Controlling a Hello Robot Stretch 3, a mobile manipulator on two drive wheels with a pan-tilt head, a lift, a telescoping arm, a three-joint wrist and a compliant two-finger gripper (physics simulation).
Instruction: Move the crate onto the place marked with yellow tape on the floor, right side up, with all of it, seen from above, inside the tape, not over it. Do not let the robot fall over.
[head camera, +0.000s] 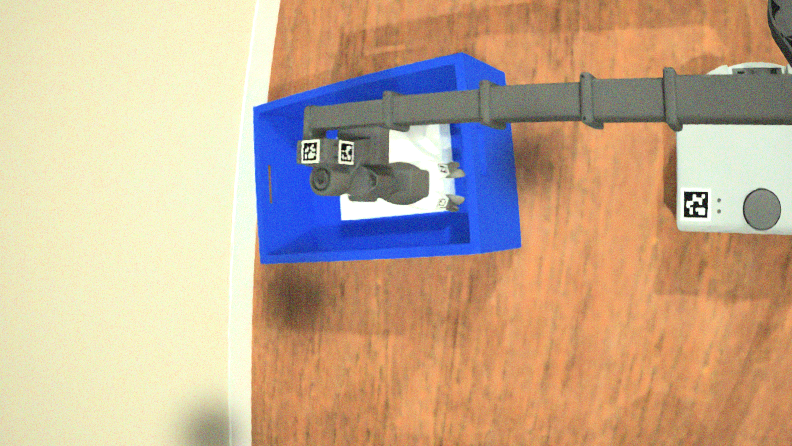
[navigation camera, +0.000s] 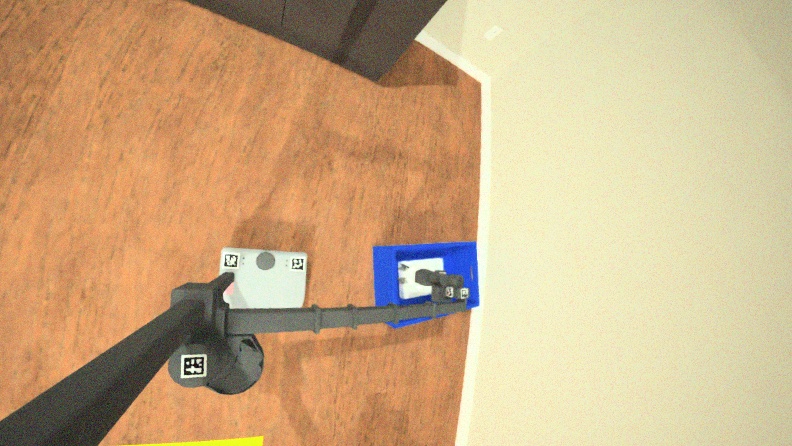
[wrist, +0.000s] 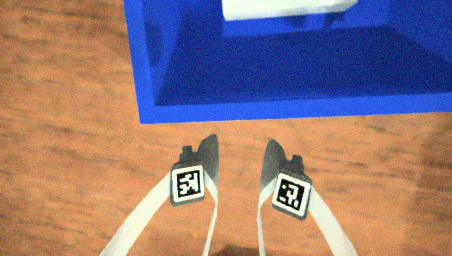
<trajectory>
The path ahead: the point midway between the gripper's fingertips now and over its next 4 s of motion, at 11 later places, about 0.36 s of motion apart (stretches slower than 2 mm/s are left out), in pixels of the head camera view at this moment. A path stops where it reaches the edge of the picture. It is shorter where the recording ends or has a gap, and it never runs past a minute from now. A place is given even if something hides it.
My gripper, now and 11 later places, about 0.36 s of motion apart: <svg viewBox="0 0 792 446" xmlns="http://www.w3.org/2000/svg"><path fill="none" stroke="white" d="M459 187L459 183L459 170L459 151L459 130L459 110L459 91L459 79L459 76L459 74L463 70L474 64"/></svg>
</trajectory>
